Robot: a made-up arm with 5 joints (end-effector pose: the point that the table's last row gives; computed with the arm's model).
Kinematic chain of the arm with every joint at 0, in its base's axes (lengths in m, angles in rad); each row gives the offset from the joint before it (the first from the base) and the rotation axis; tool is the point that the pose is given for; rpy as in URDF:
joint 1: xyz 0 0 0.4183 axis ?
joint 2: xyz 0 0 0 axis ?
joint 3: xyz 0.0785 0 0.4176 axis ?
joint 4: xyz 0.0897 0 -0.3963 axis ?
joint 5: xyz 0.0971 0 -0.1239 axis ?
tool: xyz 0 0 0 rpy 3.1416 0 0
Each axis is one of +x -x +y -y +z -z.
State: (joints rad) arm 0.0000 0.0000 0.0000 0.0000 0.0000
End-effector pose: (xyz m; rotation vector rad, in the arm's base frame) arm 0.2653 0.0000 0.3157 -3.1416 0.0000 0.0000
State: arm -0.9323 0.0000 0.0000 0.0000 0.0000
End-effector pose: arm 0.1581 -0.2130 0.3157 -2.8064 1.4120 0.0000
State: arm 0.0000 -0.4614 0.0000 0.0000 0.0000
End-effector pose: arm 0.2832 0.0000 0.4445 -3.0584 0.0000 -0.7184
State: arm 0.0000 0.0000 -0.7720 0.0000 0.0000
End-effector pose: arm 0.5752 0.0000 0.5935 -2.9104 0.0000 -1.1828
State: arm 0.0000 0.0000 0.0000 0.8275 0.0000
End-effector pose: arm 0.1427 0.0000 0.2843 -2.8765 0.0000 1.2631
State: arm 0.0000 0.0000 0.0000 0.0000 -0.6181
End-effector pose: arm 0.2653 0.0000 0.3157 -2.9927 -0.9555 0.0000
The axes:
joint 1: +z
joint 2: +y
joint 3: +y
joint 4: +y
joint 5: -z

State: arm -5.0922 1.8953 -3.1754 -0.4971 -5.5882
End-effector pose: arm 0.3253 0.8150 0.3035 -1.4008 -0.3547 -1.0449
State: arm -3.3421 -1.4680 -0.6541 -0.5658 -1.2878
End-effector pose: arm 0.1467 -0.0298 0.9772 0.2575 -0.4260 -1.4607
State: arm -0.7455 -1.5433 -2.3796 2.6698 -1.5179
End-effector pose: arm -0.4482 0.4138 0.7800 1.7908 0.7282 0.5949
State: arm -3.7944 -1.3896 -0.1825 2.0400 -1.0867
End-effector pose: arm -0.0241 0.0184 0.5066 -0.6017 2.7299 -0.5091
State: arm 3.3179 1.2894 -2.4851 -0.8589 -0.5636
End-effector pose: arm -0.8753 -0.1559 0.5407 0.3953 -1.0193 -0.3482
